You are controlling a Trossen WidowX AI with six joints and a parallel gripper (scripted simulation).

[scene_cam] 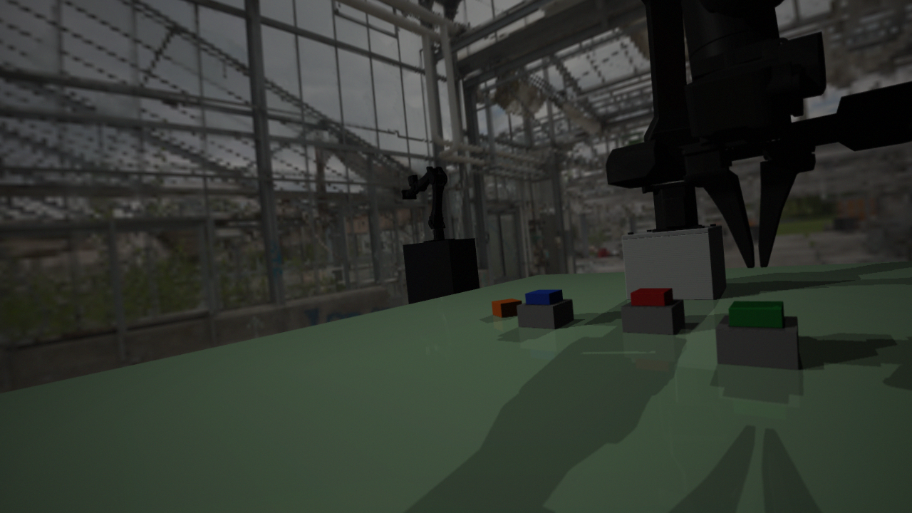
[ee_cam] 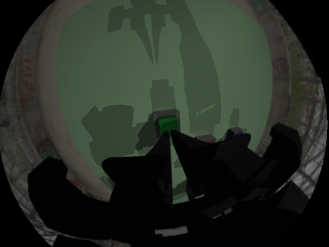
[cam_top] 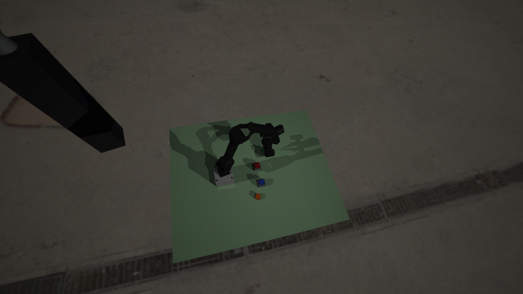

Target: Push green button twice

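The green button lies 3 cm below my gripper tip. Also, from my gripper tip: small orange block (18 cm behind, 27 cm to the right, 6 cm below); then red button (10 cm behind, 8 cm to the right, 3 cm below); then blue button (12 cm behind, 20 cm to the right, 3 cm below).
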